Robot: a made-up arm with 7 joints.
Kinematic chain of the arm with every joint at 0, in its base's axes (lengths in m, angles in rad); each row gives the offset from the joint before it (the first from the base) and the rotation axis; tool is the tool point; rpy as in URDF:
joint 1: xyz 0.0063 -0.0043 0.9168 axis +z
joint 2: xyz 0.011 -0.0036 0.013 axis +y
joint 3: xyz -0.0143 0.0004 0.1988 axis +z
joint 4: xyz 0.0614 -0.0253 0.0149 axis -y
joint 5: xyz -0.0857 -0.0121 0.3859 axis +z
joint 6: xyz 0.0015 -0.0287 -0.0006 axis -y
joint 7: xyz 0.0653 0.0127 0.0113 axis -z
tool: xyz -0.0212 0.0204 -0.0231 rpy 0 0 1.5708
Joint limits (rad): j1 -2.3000..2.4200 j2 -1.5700..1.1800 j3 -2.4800..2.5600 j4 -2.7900..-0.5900 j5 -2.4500..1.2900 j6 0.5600..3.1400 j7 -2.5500..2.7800
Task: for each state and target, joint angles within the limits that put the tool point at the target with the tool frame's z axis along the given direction. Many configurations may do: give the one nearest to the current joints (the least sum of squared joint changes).
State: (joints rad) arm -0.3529 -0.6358 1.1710 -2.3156 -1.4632 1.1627 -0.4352
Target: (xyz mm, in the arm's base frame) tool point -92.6 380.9 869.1 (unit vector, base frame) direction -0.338 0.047 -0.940
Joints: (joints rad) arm 0.2680 -0.7837 1.8237 -2.4429 -1.5905 0.9682 -0.4454
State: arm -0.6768 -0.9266 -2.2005 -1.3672 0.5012 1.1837 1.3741
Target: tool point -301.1 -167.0 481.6 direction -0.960 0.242 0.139
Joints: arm -0.5967 -1.5341 -2.4800 -1.8634 -0.3425 1.7205 1.4347
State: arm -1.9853 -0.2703 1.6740 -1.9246 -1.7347 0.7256 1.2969
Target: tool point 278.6 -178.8 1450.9 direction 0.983 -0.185 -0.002
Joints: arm -1.8977 -0.5362 0.9855 -1.3025 -1.7738 0.7235 1.2885
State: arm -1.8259 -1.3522 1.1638 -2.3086 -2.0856 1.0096 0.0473
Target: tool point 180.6 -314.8 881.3 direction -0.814 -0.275 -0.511
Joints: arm -2.2536 -1.5160 1.8531 -2.7241 -2.3635 0.9715 0.0341
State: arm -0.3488 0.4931 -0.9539 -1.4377 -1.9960 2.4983 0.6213
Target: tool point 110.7 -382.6 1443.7 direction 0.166 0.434 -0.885
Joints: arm -0.5041 0.3015 -1.1575 -0.6971 -2.2426 2.6500 0.7115
